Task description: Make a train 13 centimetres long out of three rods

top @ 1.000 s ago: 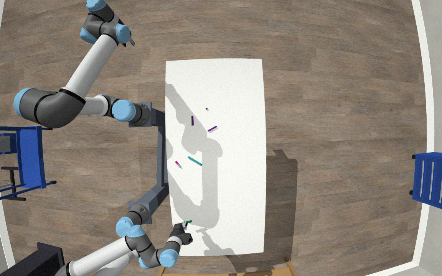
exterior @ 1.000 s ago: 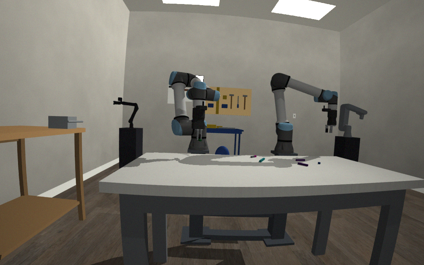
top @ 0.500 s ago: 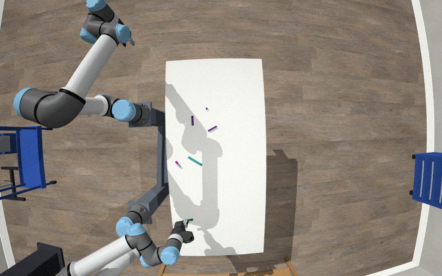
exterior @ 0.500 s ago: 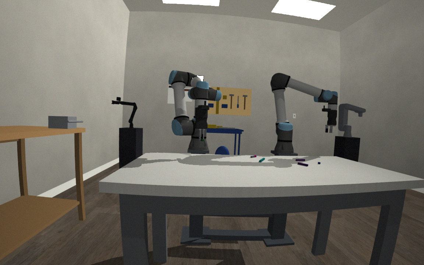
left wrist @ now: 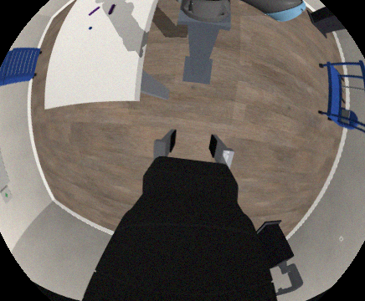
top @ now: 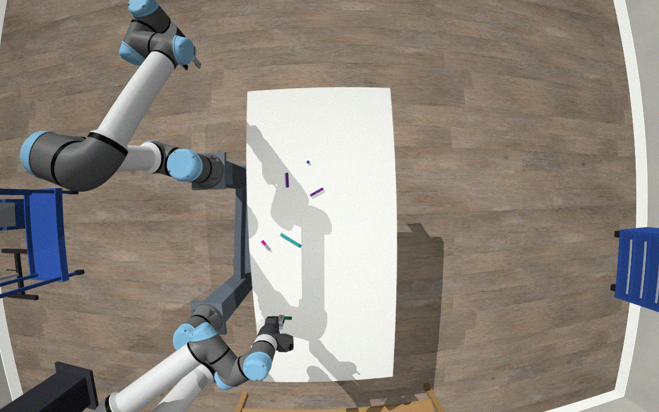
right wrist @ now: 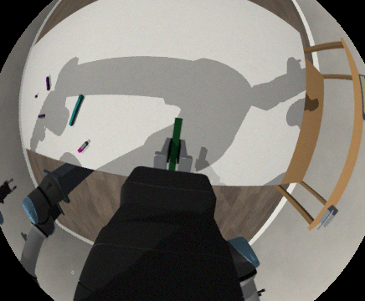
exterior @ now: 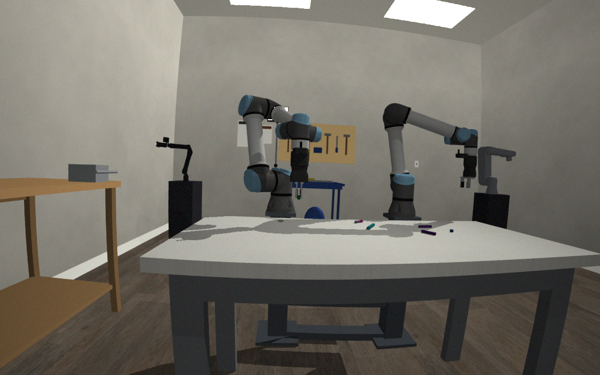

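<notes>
My right hand is 8 cm past the grey rod, 27 cm to the right of it and 12 cm above it. From my right hand the other things lie so: green rod (2 cm below); magenta rod (10 cm behind, 28 cm to the left, 12 cm below); turquoise rod (2 cm ahead, 30 cm to the left, 12 cm below).
</notes>
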